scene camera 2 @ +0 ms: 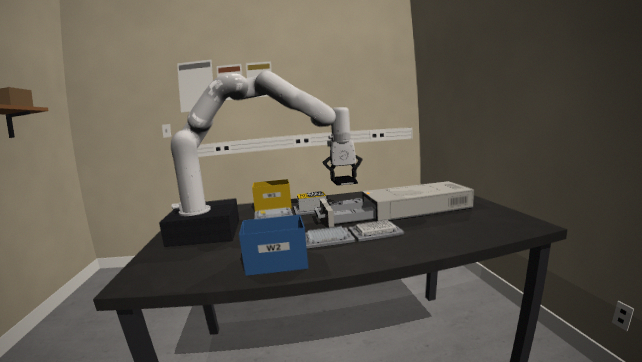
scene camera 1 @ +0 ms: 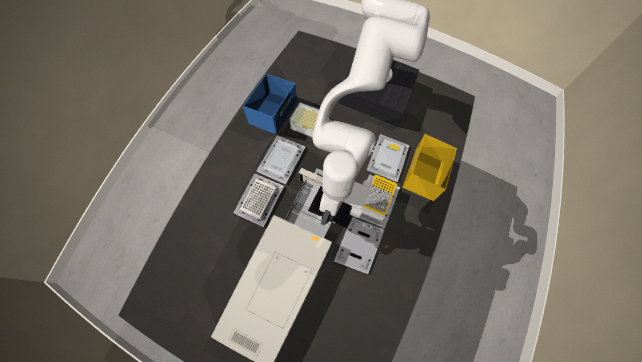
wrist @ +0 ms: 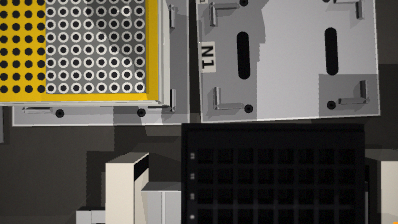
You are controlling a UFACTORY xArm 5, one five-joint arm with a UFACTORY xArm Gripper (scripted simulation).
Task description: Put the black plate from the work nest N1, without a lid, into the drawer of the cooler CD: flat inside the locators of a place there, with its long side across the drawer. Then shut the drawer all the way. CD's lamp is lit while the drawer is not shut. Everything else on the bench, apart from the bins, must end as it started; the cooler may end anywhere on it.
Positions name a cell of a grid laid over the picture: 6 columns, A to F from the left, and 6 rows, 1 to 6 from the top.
In view: my gripper (scene camera 2: D3), a black plate (wrist: D5) and a cooler CD (scene camera 1: C5).
The cooler CD also shows in scene camera 2 (scene camera 2: D4).
